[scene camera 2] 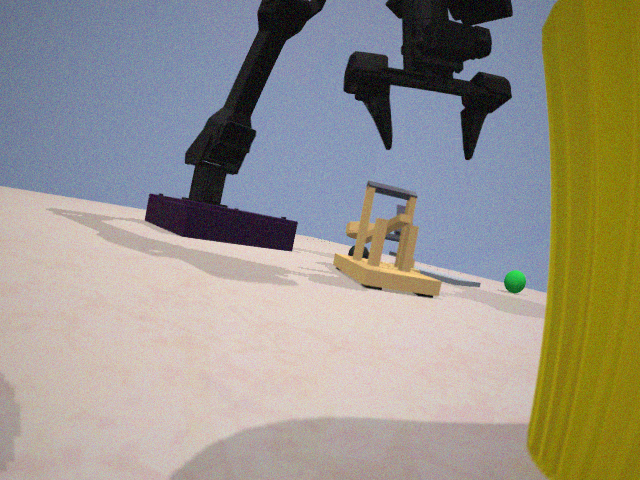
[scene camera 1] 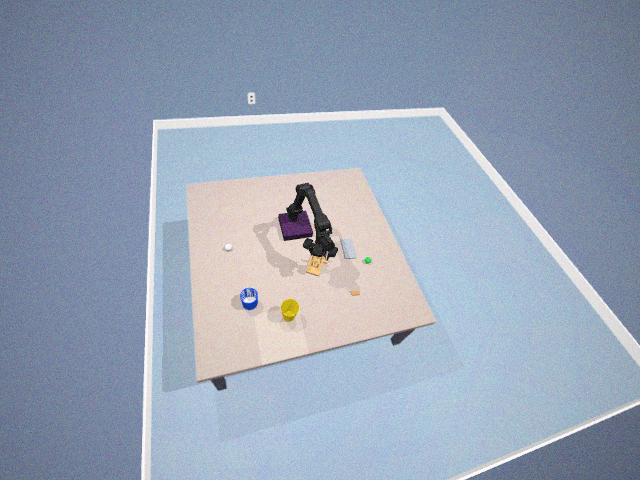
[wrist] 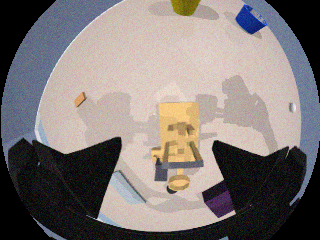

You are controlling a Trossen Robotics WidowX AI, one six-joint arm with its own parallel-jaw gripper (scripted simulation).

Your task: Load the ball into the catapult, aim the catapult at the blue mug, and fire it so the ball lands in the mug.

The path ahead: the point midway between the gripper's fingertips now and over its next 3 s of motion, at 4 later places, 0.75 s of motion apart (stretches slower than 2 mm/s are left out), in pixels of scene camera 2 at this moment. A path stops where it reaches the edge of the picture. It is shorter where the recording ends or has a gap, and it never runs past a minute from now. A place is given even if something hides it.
My gripper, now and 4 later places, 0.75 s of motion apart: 430, 154; 403, 205; 400, 234; 392, 236; 182, 167
